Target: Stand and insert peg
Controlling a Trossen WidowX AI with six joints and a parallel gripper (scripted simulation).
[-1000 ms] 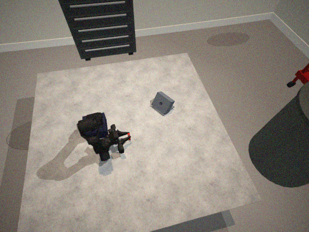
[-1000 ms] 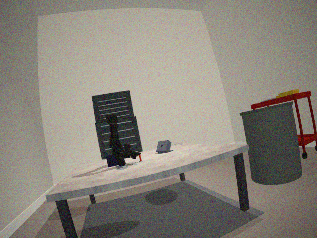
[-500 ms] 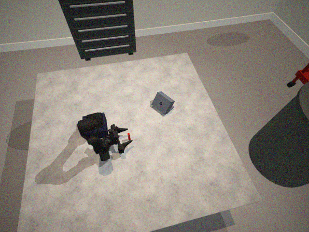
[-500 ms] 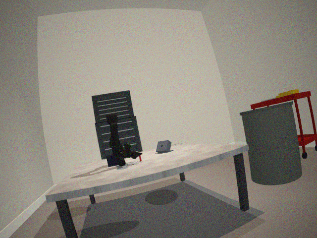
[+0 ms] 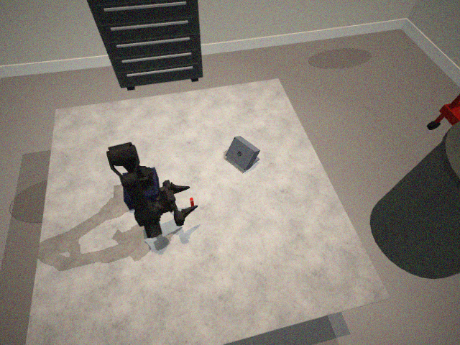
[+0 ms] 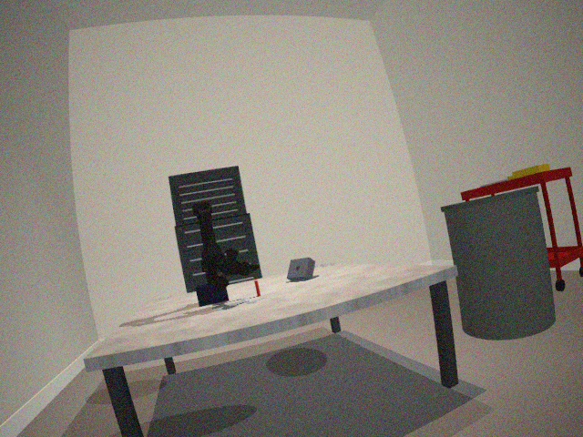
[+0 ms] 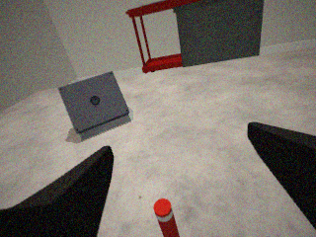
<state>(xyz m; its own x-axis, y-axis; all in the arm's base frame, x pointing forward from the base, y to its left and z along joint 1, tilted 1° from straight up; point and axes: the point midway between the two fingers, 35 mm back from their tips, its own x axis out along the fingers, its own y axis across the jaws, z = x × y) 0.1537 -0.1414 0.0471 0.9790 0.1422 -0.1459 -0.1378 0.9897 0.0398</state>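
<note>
My gripper tip is now 10 mm past the red peg, 20 mm to the right of it and 80 mm above it. From my gripper tip the other things lie so: grey sloped panel 280 mm ahead, 220 mm to the left, 80 mm below.
</note>
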